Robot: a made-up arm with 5 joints. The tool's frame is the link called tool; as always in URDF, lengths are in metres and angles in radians. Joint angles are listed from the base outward. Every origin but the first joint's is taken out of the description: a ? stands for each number. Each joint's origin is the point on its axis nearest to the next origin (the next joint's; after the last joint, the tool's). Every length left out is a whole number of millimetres.
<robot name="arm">
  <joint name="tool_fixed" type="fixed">
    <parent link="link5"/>
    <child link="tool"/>
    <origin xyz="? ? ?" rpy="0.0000 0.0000 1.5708"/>
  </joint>
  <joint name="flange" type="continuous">
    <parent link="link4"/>
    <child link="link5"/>
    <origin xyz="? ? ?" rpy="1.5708 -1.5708 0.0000"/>
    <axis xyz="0 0 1"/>
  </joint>
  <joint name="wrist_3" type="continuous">
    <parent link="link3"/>
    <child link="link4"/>
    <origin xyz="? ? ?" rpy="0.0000 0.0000 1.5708"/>
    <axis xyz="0 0 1"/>
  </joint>
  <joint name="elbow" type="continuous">
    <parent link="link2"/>
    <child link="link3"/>
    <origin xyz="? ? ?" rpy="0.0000 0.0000 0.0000"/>
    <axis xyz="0 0 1"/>
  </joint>
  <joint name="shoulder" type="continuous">
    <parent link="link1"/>
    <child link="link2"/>
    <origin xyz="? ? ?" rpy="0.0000 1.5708 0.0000"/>
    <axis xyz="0 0 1"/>
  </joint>
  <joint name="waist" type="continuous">
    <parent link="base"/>
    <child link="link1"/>
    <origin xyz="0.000 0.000 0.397" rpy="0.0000 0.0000 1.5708"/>
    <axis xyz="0 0 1"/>
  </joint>
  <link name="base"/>
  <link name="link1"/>
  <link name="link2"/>
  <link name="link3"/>
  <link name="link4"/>
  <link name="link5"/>
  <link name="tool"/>
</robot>
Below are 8 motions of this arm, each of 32 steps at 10 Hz.
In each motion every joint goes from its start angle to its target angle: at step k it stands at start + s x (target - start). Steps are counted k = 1, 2, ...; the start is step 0. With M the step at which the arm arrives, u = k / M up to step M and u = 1 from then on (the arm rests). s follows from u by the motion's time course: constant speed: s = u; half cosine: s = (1 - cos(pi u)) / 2; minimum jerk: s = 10 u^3 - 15 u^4 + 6 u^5.
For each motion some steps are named. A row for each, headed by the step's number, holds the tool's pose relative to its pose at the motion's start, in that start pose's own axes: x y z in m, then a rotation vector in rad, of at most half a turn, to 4 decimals.
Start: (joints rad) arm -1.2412 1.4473 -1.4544 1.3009 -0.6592
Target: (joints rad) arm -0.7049 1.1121 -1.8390 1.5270 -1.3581
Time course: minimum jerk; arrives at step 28
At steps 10, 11, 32:
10: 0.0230 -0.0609 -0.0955 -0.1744 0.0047 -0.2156
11: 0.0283 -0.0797 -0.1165 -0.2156 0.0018 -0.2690
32: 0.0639 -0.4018 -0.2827 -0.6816 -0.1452 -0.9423

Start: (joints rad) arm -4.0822 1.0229 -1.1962 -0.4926 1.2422
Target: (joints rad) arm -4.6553 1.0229 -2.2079 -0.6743 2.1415
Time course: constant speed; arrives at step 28
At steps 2, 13, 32:
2: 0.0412 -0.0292 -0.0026 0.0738 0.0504 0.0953
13: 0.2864 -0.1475 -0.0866 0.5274 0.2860 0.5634
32: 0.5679 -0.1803 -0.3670 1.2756 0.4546 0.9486

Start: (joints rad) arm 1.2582 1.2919 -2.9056 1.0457 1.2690
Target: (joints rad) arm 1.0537 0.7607 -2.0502 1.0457 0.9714
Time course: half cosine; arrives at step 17
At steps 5, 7, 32:
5: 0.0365 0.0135 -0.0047 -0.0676 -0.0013 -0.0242
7: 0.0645 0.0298 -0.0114 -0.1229 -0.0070 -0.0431
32: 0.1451 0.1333 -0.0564 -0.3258 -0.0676 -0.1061

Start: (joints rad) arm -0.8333 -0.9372 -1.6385 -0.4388 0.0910
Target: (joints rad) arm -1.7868 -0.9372 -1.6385 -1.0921 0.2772
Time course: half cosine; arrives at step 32
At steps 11, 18, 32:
11: 0.0091 -0.0579 -0.0191 0.0096 0.1716 -0.2030
18: -0.0090 -0.1364 -0.0450 0.0936 0.3681 -0.4621
32: -0.0753 -0.2184 -0.0767 0.2952 0.5495 -0.7704

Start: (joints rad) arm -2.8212 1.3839 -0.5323 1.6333 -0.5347
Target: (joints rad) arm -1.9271 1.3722 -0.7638 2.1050 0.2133
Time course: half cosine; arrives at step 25
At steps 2, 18, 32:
2: -0.0011 -0.0001 -0.0012 -0.0056 -0.0074 0.0229
18: -0.0267 -0.0548 -0.0516 -0.3574 -0.2755 1.2222
32: -0.0203 -0.0761 -0.0562 -0.4543 -0.3057 1.4976

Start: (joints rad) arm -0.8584 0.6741 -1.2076 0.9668 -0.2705
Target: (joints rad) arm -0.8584 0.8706 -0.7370 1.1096 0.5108
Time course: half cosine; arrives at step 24
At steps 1, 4, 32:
1: -0.0006 -0.0002 0.0016 0.0009 -0.0033 0.0033
4: -0.0100 -0.0028 0.0254 0.0131 -0.0526 0.0523
32: -0.2407 -0.0667 0.2855 -0.0995 -0.8239 0.7373

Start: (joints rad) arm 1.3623 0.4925 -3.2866 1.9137 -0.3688
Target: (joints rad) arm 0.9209 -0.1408 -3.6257 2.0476 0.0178
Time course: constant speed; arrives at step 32
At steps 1, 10, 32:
1: -0.0059 0.0043 -0.0214 -0.0193 0.0207 0.0207
10: -0.0736 0.0109 -0.2077 -0.1914 0.2140 0.1934
32: -0.2983 -0.2019 -0.5355 -0.5807 0.7427 0.4795

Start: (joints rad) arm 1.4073 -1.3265 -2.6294 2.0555 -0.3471
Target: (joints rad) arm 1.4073 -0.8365 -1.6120 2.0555 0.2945
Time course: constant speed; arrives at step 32
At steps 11, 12, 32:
11: 0.0551 0.0199 0.2821 0.1218 -0.5047 0.2156
12: 0.0540 0.0195 0.3079 0.1274 -0.5521 0.2341
32: -0.1502 -0.0543 0.7268 0.0402 -1.5287 0.5138

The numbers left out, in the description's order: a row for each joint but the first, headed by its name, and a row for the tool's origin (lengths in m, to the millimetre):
tool: 0.000 0.000 0.000
flange: -0.105 -0.134 0.000
wrist_3: 0.421 -0.095 0.000
elbow: -0.378 -0.071 0.000
shoulder: 0.000 0.000 0.000

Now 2 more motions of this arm.
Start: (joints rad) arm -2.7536 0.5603 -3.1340 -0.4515 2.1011
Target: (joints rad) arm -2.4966 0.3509 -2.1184 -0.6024 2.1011
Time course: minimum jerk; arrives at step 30
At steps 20, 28, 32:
20: 0.0256 0.2689 -0.0747 -0.4832 0.1961 0.1911
28: 0.0118 0.3253 -0.1253 -0.6172 0.2322 0.2357
32: 0.0116 0.3259 -0.1260 -0.6190 0.2326 0.2363

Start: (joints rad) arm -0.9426 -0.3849 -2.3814 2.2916 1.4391
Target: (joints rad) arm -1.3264 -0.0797 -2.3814 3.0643 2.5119
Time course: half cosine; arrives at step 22
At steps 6, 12, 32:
6: 0.0126 -0.0089 0.0368 -0.1872 0.0175 0.2461
12: 0.0486 -0.0118 0.1067 -0.6136 0.1469 0.8124
32: 0.0913 0.0014 0.1547 -1.0730 0.4291 1.3624

